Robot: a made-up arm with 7 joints. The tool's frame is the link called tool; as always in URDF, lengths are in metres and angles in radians. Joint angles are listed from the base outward.
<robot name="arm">
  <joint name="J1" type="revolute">
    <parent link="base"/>
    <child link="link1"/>
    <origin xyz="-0.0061 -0.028 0.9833" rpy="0 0 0"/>
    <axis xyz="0 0 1"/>
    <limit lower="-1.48" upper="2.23"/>
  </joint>
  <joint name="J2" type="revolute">
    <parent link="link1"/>
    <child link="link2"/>
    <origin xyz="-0.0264 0.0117 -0.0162" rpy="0 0 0"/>
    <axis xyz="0 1 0"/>
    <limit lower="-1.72" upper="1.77"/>
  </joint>
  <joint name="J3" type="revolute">
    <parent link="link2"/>
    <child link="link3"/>
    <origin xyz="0.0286 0.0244 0.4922" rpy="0 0 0"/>
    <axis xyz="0 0 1"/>
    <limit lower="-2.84" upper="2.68"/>
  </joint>
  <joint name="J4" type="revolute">
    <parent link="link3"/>
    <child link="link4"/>
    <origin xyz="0.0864 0.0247 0.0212" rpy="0 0 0"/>
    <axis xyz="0 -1 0"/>
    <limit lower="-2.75" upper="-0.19"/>
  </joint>
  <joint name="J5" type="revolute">
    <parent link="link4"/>
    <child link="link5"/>
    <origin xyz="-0.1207 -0.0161 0.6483" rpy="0 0 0"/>
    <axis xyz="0 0 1"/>
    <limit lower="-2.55" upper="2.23"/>
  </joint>
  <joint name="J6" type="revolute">
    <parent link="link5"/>
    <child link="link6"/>
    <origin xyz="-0.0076 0.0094 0.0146" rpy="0 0 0"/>
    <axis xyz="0 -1 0"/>
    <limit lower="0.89" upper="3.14"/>
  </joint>
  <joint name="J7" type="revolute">
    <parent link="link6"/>
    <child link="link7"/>
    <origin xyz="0.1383 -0.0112 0.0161" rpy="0 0 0"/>
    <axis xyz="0 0 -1"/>
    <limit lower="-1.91" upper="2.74"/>
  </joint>
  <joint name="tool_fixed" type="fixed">
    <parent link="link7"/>
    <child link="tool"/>
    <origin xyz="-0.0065 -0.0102 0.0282" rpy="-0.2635 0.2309 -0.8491"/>
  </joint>
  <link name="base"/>
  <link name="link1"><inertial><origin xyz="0.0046 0.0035 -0.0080"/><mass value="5.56"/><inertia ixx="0.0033" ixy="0" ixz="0" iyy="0.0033" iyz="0" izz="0.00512"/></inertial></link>
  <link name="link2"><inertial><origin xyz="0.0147 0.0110 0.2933"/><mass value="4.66"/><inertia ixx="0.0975" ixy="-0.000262" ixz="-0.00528" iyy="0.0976" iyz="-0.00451" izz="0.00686"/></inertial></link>
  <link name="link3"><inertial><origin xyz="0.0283 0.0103 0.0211"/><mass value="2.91"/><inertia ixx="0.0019" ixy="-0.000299" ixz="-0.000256" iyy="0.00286" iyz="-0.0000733" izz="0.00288"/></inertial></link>
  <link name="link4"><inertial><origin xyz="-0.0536 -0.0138 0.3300"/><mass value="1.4"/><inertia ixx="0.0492" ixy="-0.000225" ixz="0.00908" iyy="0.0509" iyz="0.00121" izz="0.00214"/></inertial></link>
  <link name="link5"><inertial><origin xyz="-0.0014 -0.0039 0.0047"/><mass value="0.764"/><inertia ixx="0.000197" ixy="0" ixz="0" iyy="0.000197" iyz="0" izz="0.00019"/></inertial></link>
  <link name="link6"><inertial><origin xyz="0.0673 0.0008 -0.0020"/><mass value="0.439"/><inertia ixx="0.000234" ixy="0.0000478" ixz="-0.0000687" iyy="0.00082" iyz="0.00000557" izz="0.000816"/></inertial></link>
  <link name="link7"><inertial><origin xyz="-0.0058 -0.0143 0.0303"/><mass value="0.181"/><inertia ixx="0.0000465" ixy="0" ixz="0" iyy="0.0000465" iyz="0" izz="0.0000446"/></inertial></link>
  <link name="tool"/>
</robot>
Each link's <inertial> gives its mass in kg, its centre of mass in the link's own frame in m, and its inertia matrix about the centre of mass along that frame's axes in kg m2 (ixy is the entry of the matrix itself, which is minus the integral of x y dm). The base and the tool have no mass. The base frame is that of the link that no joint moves.
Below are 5 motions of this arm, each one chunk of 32 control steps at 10 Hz.
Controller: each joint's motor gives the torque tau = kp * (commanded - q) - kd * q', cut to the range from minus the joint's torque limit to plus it. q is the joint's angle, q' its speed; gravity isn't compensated. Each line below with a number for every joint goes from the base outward.
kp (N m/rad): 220 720 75 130 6.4 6.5 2.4
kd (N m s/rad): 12 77 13 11 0.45 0.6 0.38
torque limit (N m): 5.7 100 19 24 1.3 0.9 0.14
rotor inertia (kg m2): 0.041 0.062 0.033 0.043 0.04 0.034 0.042
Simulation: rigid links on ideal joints. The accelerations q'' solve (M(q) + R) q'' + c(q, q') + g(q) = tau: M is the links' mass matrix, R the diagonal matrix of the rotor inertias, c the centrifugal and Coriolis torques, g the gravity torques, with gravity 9.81 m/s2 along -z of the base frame. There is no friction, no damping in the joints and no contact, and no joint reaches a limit. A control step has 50 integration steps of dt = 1/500 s. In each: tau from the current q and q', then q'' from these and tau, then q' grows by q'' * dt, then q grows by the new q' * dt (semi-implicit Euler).
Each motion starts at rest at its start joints. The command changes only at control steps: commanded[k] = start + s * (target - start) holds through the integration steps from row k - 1 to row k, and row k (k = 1, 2, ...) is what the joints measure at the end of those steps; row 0 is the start. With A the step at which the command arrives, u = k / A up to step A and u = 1 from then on. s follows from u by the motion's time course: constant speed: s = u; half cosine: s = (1 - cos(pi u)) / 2; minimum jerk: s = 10 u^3 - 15 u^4 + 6 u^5; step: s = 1 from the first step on.
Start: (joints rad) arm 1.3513 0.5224 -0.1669 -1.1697 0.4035 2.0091 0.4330
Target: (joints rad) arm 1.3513 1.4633 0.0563 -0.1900 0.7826 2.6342 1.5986
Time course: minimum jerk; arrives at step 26
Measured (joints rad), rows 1 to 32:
1: 1.3518 0.5425 -0.1655 -1.2006 0.4054 2.0090 0.4334
2: 1.3506 0.5701 -0.1590 -1.2596 0.4162 1.9685 0.4344
3: 1.3495 0.5918 -0.1532 -1.2895 0.4306 1.9208 0.4371
4: 1.3495 0.6074 -0.1492 -1.2799 0.4390 1.9109 0.4445
5: 1.3502 0.6232 -0.1458 -1.2456 0.4423 1.9380 0.4600
6: 1.3508 0.6454 -0.1415 -1.2033 0.4479 1.9781 0.4854
7: 1.3510 0.6774 -0.1354 -1.1601 0.4608 2.0144 0.5215
8: 1.3507 0.7195 -0.1274 -1.1158 0.4809 2.0448 0.5678
9: 1.3504 0.7703 -0.1177 -1.0669 0.5053 2.0747 0.6237
10: 1.3502 0.8277 -0.1064 -1.0115 0.5317 2.1090 0.6880
11: 1.3505 0.8901 -0.0938 -0.9495 0.5592 2.1491 0.7596
12: 1.3511 0.9561 -0.0803 -0.8827 0.5876 2.1938 0.8370
13: 1.3518 1.0242 -0.0663 -0.8135 0.6170 2.2408 0.9186
14: 1.3526 1.0933 -0.0520 -0.7440 0.6472 2.2883 1.0024
15: 1.3530 1.1615 -0.0379 -0.6760 0.6776 2.3348 1.0865
16: 1.3532 1.2274 -0.0243 -0.6107 0.7075 2.3797 1.1687
17: 1.3530 1.2894 -0.0114 -0.5496 0.7359 2.4221 1.2471
18: 1.3526 1.3460 0.0005 -0.4936 0.7620 2.4612 1.3200
19: 1.3522 1.3962 0.0114 -0.4440 0.7850 2.4961 1.3858
20: 1.3518 1.4390 0.0211 -0.4017 0.8045 2.5261 1.4432
21: 1.3515 1.4740 0.0294 -0.3671 0.8201 2.5506 1.4914
22: 1.3514 1.5009 0.0362 -0.3405 0.8318 2.5694 1.5298
23: 1.3514 1.5201 0.0415 -0.3216 0.8396 2.5826 1.5584
24: 1.3514 1.5323 0.0453 -0.3096 0.8440 2.5907 1.5775
25: 1.3514 1.5386 0.0477 -0.3031 0.8456 2.5946 1.5884
26: 1.3514 1.5409 0.0491 -0.3001 0.8452 2.5959 1.5928
27: 1.3514 1.5414 0.0499 -0.2983 0.8439 2.5960 1.5931
28: 1.3514 1.5413 0.0504 -0.2971 0.8428 2.5961 1.5918
29: 1.3513 1.5411 0.0506 -0.2965 0.8423 2.5963 1.5903
30: 1.3513 1.5411 0.0507 -0.2964 0.8424 2.5965 1.5892
31: 1.3513 1.5412 0.0508 -0.2966 0.8428 2.5964 1.5887
32: 1.3513 1.5412 0.0508 -0.2968 0.8431 2.5963 1.5886

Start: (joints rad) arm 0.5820 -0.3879 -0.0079 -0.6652 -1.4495 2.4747 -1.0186
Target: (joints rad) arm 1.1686 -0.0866 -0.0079 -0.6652 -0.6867 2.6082 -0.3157
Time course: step
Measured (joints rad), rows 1 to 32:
1: 0.8903 -0.2555 -0.0128 -0.5750 -1.2715 2.5847 -1.0012
2: 1.2475 -0.1518 -0.0405 -0.6626 -0.7971 2.6769 -0.9463
3: 1.1912 -0.0919 -0.0057 -0.7316 -0.5681 2.6834 -0.8542
4: 1.1632 -0.0653 -0.0157 -0.7623 -0.6253 2.6381 -0.7234
5: 1.1633 -0.0608 -0.0176 -0.7565 -0.7359 2.6159 -0.5560
6: 1.1677 -0.0662 -0.0128 -0.7341 -0.7757 2.6298 -0.3948
7: 1.1696 -0.0730 -0.0087 -0.7135 -0.7495 2.6527 -0.2621
8: 1.1697 -0.0772 -0.0071 -0.7025 -0.7130 2.6657 -0.1579
9: 1.1692 -0.0783 -0.0068 -0.7009 -0.6998 2.6672 -0.0819
10: 1.1688 -0.0775 -0.0069 -0.7044 -0.7072 2.6633 -0.0340
11: 1.1686 -0.0761 -0.0070 -0.7087 -0.7189 2.6591 -0.0138
12: 1.1685 -0.0751 -0.0071 -0.7113 -0.7246 2.6567 -0.0213
13: 1.1685 -0.0747 -0.0071 -0.7120 -0.7240 2.6562 -0.0563
14: 1.1685 -0.0749 -0.0071 -0.7114 -0.7212 2.6567 -0.1189
15: 1.1686 -0.0752 -0.0071 -0.7104 -0.7192 2.6576 -0.2029
16: 1.1686 -0.0754 -0.0071 -0.7098 -0.7188 2.6583 -0.2739
17: 1.1686 -0.0755 -0.0070 -0.7096 -0.7193 2.6586 -0.3142
18: 1.1686 -0.0755 -0.0070 -0.7097 -0.7198 2.6587 -0.3277
19: 1.1686 -0.0754 -0.0070 -0.7099 -0.7201 2.6586 -0.3255
20: 1.1686 -0.0754 -0.0070 -0.7100 -0.7202 2.6585 -0.3179
21: 1.1686 -0.0753 -0.0070 -0.7101 -0.7201 2.6584 -0.3107
22: 1.1686 -0.0753 -0.0071 -0.7101 -0.7200 2.6584 -0.3064
23: 1.1686 -0.0754 -0.0071 -0.7100 -0.7200 2.6584 -0.3047
24: 1.1686 -0.0754 -0.0070 -0.7100 -0.7199 2.6584 -0.3047
25: 1.1686 -0.0754 -0.0070 -0.7100 -0.7199 2.6584 -0.3054
26: 1.1686 -0.0754 -0.0070 -0.7100 -0.7200 2.6584 -0.3061
27: 1.1686 -0.0754 -0.0070 -0.7100 -0.7200 2.6584 -0.3066
28: 1.1686 -0.0754 -0.0070 -0.7100 -0.7200 2.6584 -0.3068
29: 1.1686 -0.0754 -0.0070 -0.7100 -0.7200 2.6584 -0.3068
30: 1.1686 -0.0754 -0.0070 -0.7100 -0.7200 2.6584 -0.3067
31: 1.1686 -0.0754 -0.0070 -0.7100 -0.7200 2.6584 -0.3067
32: 1.1686 -0.0754 -0.0070 -0.7100 -0.7200 2.6584 -0.3066

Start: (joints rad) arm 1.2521 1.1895 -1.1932 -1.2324 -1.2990 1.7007 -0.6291
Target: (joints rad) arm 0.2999 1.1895 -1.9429 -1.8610 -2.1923 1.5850 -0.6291
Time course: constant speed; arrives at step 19
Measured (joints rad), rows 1 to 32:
1: 1.2470 1.2178 -1.1735 -1.2567 -1.3200 1.7065 -0.6290
2: 1.2287 1.2450 -1.1226 -1.3149 -1.3811 1.7373 -0.6305
3: 1.1939 1.2587 -1.0872 -1.3661 -1.4548 1.7647 -0.6333
4: 1.1433 1.2624 -1.0815 -1.4008 -1.5104 1.7698 -0.6359
5: 1.0810 1.2615 -1.1103 -1.4275 -1.5479 1.7611 -0.6373
6: 1.0039 1.2582 -1.1564 -1.4511 -1.5820 1.7445 -0.6375
7: 0.9155 1.2554 -1.2078 -1.4806 -1.6215 1.7272 -0.6370
8: 0.8332 1.2537 -1.2607 -1.5226 -1.6700 1.7114 -0.6366
9: 0.7626 1.2523 -1.3080 -1.5640 -1.7229 1.7021 -0.6365
10: 0.7050 1.2513 -1.3490 -1.5999 -1.7726 1.6998 -0.6364
11: 0.6631 1.2504 -1.3863 -1.6333 -1.8178 1.6997 -0.6360
12: 0.6337 1.2495 -1.4209 -1.6638 -1.8614 1.6991 -0.6354
13: 0.6053 1.2487 -1.4522 -1.6879 -1.9045 1.6980 -0.6343
14: 0.5680 1.2482 -1.4828 -1.7114 -1.9462 1.6954 -0.6329
15: 0.5198 1.2477 -1.5155 -1.7405 -1.9892 1.6905 -0.6316
16: 0.4621 1.2471 -1.5516 -1.7749 -2.0352 1.6840 -0.6309
17: 0.4009 1.2462 -1.5911 -1.8129 -2.0833 1.6770 -0.6308
18: 0.3427 1.2449 -1.6331 -1.8519 -2.1322 1.6703 -0.6311
19: 0.2904 1.2436 -1.6757 -1.8886 -2.1800 1.6643 -0.6313
20: 0.2500 1.2414 -1.7100 -1.9111 -2.2068 1.6616 -0.6317
21: 0.2242 1.2401 -1.7303 -1.9151 -2.2054 1.6612 -0.6318
22: 0.2181 1.2398 -1.7393 -1.9134 -2.1946 1.6607 -0.6316
23: 0.2348 1.2399 -1.7415 -1.9124 -2.1891 1.6615 -0.6313
24: 0.2735 1.2403 -1.7403 -1.9113 -2.1896 1.6637 -0.6310
25: 0.3108 1.2412 -1.7348 -1.8992 -2.1894 1.6657 -0.6303
26: 0.3270 1.2424 -1.7275 -1.8854 -2.1844 1.6639 -0.6289
27: 0.3241 1.2430 -1.7223 -1.8818 -2.1805 1.6621 -0.6276
28: 0.3093 1.2430 -1.7207 -1.8876 -2.1815 1.6629 -0.6272
29: 0.2953 1.2425 -1.7226 -1.8977 -2.1862 1.6653 -0.6276
30: 0.2890 1.2418 -1.7261 -1.9048 -2.1904 1.6673 -0.6286
31: 0.2908 1.2414 -1.7290 -1.9059 -2.1915 1.6673 -0.6295
32: 0.2966 1.2414 -1.7302 -1.9025 -2.1898 1.6658 -0.6299

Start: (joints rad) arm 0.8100 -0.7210 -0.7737 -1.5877 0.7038 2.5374 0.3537
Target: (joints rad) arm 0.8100 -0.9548 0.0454 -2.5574 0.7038 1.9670 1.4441
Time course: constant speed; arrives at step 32
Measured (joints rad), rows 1 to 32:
1: 0.8065 -0.7411 -0.7840 -1.6423 0.7143 2.5412 0.3611
2: 0.8082 -0.7552 -0.8115 -1.7020 0.7606 2.5343 0.3802
3: 0.8103 -0.7648 -0.8255 -1.7467 0.8018 2.5141 0.4081
4: 0.8099 -0.7728 -0.8202 -1.7802 0.8095 2.4919 0.4412
5: 0.8088 -0.7803 -0.8011 -1.8087 0.7942 2.4720 0.4769
6: 0.8086 -0.7875 -0.7743 -1.8371 0.7778 2.4528 0.5132
7: 0.8093 -0.7943 -0.7444 -1.8676 0.7710 2.4326 0.5491
8: 0.8102 -0.8009 -0.7137 -1.8997 0.7715 2.4115 0.5841
9: 0.8107 -0.8076 -0.6833 -1.9323 0.7735 2.3904 0.6184
10: 0.8107 -0.8144 -0.6534 -1.9644 0.7736 2.3701 0.6521
11: 0.8105 -0.8214 -0.6239 -1.9960 0.7721 2.3503 0.6857
12: 0.8103 -0.8285 -0.5945 -2.0273 0.7702 2.3308 0.7193
13: 0.8102 -0.8356 -0.5651 -2.0588 0.7686 2.3111 0.7530
14: 0.8102 -0.8427 -0.5354 -2.0904 0.7673 2.2911 0.7868
15: 0.8102 -0.8498 -0.5055 -2.1222 0.7661 2.2708 0.8207
16: 0.8103 -0.8569 -0.4754 -2.1539 0.7646 2.2503 0.8546
17: 0.8103 -0.8640 -0.4451 -2.1856 0.7630 2.2298 0.8885
18: 0.8102 -0.8712 -0.4147 -2.2173 0.7613 2.2093 0.9224
19: 0.8102 -0.8784 -0.3841 -2.2489 0.7596 2.1887 0.9563
20: 0.8102 -0.8857 -0.3534 -2.2805 0.7578 2.1681 0.9902
21: 0.8102 -0.8929 -0.3227 -2.3121 0.7560 2.1474 1.0241
22: 0.8102 -0.9002 -0.2919 -2.3437 0.7541 2.1266 1.0581
23: 0.8102 -0.9076 -0.2610 -2.3752 0.7522 2.1059 1.0921
24: 0.8102 -0.9149 -0.2302 -2.4066 0.7502 2.0851 1.1261
25: 0.8102 -0.9223 -0.1994 -2.4380 0.7482 2.0643 1.1602
26: 0.8103 -0.9297 -0.1686 -2.4693 0.7461 2.0435 1.1942
27: 0.8103 -0.9372 -0.1379 -2.5005 0.7441 2.0228 1.2283
28: 0.8103 -0.9446 -0.1073 -2.5316 0.7420 2.0021 1.2625
29: 0.8103 -0.9521 -0.0768 -2.5626 0.7398 1.9814 1.2967
30: 0.8103 -0.9596 -0.0464 -2.5935 0.7377 1.9608 1.3309
31: 0.8103 -0.9671 -0.0162 -2.6243 0.7356 1.9403 1.3652
32: 0.8103 -0.9747 0.0138 -2.6549 0.7334 1.9199 1.3995

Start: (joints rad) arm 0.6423 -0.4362 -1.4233 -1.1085 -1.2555 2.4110 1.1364
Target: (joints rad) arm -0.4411 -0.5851 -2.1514 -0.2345 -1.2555 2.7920 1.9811
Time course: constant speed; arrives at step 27
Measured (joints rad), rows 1 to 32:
1: 0.6232 -0.4462 -1.4387 -1.1346 -1.2783 2.4318 1.1444
2: 0.5913 -0.4590 -1.4834 -1.1452 -1.3241 2.4425 1.1663
3: 0.5424 -0.4707 -1.5308 -1.1225 -1.3480 2.4434 1.1977
4: 0.4874 -0.4817 -1.5759 -1.0793 -1.3354 2.4502 1.2322
5: 0.4375 -0.4916 -1.6163 -1.0331 -1.3070 2.4646 1.2657
6: 0.3951 -0.4997 -1.6496 -0.9932 -1.2888 2.4831 1.2974
7: 0.3579 -0.5060 -1.6763 -0.9598 -1.2888 2.5025 1.3279
8: 0.3222 -0.5115 -1.6994 -0.9293 -1.2985 2.5211 1.3584
9: 0.2851 -0.5170 -1.7217 -0.8985 -1.3069 2.5384 1.3893
10: 0.2455 -0.5229 -1.7451 -0.8659 -1.3092 2.5547 1.4204
11: 0.2043 -0.5294 -1.7701 -0.8317 -1.3067 2.5703 1.4515
12: 0.1628 -0.5361 -1.7959 -0.7969 -1.3029 2.5857 1.4823
13: 0.1218 -0.5428 -1.8217 -0.7624 -1.3003 2.6013 1.5130
14: 0.0815 -0.5493 -1.8470 -0.7285 -1.2995 2.6173 1.5437
15: 0.0417 -0.5555 -1.8717 -0.6951 -1.2998 2.6335 1.5744
16: 0.0020 -0.5617 -1.8961 -0.6618 -1.3002 2.6497 1.6052
17: -0.0380 -0.5679 -1.9204 -0.6283 -1.3001 2.6658 1.6360
18: -0.0782 -0.5741 -1.9447 -0.5947 -1.2996 2.6819 1.6669
19: -0.1186 -0.5802 -1.9690 -0.5610 -1.2988 2.6979 1.6978
20: -0.1589 -0.5864 -1.9932 -0.5273 -1.2979 2.7140 1.7286
21: -0.1991 -0.5924 -2.0172 -0.4936 -1.2972 2.7301 1.7594
22: -0.2393 -0.5984 -2.0412 -0.4599 -1.2966 2.7462 1.7903
23: -0.2794 -0.6044 -2.0650 -0.4263 -1.2961 2.7624 1.8211
24: -0.3195 -0.6103 -2.0888 -0.3927 -1.2956 2.7785 1.8520
25: -0.3597 -0.6162 -2.1126 -0.3591 -1.2950 2.7947 1.8829
26: -0.3999 -0.6220 -2.1363 -0.3254 -1.2944 2.8108 1.9139
27: -0.4401 -0.6278 -2.1600 -0.2917 -1.2937 2.8269 1.9448
28: -0.4656 -0.6305 -2.1743 -0.2676 -1.2824 2.8368 1.9685
29: -0.4664 -0.6302 -2.1803 -0.2587 -1.2692 2.8406 1.9804
30: -0.4506 -0.6291 -2.1818 -0.2637 -1.2691 2.8415 1.9835
31: -0.4369 -0.6290 -2.1820 -0.2758 -1.2851 2.8404 1.9825
32: -0.4324 -0.6299 -2.1829 -0.2845 -1.3031 2.8383 1.9808

